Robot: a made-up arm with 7 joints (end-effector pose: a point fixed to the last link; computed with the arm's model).
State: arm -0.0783 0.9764 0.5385 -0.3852 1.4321 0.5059 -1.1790
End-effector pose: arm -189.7 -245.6 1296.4 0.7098 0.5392 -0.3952 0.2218
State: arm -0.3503 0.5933 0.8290 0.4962 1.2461 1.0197 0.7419
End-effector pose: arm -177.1 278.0 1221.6 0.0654 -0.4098 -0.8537 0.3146
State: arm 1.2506 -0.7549 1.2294 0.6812 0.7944 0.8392 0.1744
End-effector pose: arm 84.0 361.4 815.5 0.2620 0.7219 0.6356 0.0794
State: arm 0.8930 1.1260 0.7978 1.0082 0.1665 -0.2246 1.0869
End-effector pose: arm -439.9 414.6 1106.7 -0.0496 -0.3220 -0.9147 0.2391
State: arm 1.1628 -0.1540 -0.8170 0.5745 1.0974 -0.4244 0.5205
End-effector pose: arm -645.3 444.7 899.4 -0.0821 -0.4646 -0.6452 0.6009
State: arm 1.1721 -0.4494 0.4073 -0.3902 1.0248 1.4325 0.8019
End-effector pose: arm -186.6 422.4 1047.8 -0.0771 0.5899 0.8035 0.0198
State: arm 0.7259 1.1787 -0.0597 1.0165 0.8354 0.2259 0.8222
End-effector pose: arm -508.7 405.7 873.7 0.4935 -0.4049 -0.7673 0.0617
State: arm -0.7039 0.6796 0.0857 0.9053 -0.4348 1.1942 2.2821
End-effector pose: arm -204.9 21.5 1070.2 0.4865 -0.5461 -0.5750 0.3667
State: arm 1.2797 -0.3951 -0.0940 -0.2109 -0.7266 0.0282 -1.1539
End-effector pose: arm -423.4 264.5 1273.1 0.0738 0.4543 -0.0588 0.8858
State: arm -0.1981 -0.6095 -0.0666 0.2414 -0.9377 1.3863 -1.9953
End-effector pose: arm -135.1 121.7 1106.9 0.0996 -0.8794 -0.4652 0.0151
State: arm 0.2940 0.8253 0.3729 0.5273 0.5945 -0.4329 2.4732
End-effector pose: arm -485.4 76.6 1132.7 -0.5380 -0.5832 -0.5531 0.2541
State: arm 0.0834 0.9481 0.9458 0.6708 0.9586 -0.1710 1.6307
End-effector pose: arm -257.3 170.9 1311.8 -0.4691 -0.0992 -0.7918 0.3784
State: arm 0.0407 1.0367 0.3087 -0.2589 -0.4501 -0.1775 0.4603
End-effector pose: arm -279.3 -351.5 1155.0 0.4183 -0.1249 0.0463 0.8985
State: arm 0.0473 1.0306 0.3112 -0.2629 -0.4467 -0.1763 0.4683
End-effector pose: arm -282.1 -349.5 1155.9 0.4165 -0.1276 0.0415 0.8992
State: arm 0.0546 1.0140 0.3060 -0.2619 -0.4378 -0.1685 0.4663
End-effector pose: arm -287.1 -345.2 1160.5 0.4117 -0.1275 0.0388 0.9015
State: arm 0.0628 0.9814 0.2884 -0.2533 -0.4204 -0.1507 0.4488
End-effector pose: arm -295.3 -337.3 1170.5 0.4023 -0.1234 0.0394 0.9063
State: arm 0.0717 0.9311 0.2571 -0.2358 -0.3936 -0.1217 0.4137
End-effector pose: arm -307.0 -324.8 1185.7 0.3879 -0.1146 0.0434 0.9135
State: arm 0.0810 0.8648 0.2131 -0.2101 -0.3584 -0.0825 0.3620
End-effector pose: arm -321.6 -307.7 1204.1 0.3696 -0.1014 0.0504 0.9223
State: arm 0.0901 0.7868 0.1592 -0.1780 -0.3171 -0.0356 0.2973
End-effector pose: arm -337.6 -287.0 1223.0 0.3491 -0.0847 0.0600 0.9313
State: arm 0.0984 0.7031 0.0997 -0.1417 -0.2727 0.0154 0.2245
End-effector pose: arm -353.7 -264.5 1239.6 0.3283 -0.0657 0.0713 0.9396
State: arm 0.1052 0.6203 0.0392 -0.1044 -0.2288 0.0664 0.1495
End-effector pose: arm -367.9 -242.7 1252.4 0.3090 -0.0458 0.0842 0.9462
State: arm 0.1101 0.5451 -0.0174 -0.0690 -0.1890 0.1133 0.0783
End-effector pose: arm -379.3 -223.9 1261.0 0.2927 -0.0265 0.0979 0.9508
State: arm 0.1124 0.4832 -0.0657 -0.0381 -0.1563 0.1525 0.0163
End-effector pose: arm -387.0 -209.8 1266.1 0.2799 -0.0090 0.1114 0.9535
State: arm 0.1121 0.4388 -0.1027 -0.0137 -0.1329 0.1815 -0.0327
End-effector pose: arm -391.2 -201.0 1268.7 0.2712 0.0054 0.1239 0.9545
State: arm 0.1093 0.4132 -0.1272 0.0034 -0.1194 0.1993 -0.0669
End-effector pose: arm -392.4 -197.2 1269.7 0.2663 0.0159 0.1344 0.9543
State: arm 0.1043 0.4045 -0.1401 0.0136 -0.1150 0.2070 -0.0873
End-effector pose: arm -391.1 -197.5 1269.8 0.2646 0.0228 0.1429 0.9534
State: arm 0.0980 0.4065 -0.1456 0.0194 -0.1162 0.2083 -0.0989
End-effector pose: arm -388.5 -200.3 1269.4 0.2650 0.0271 0.1498 0.9521
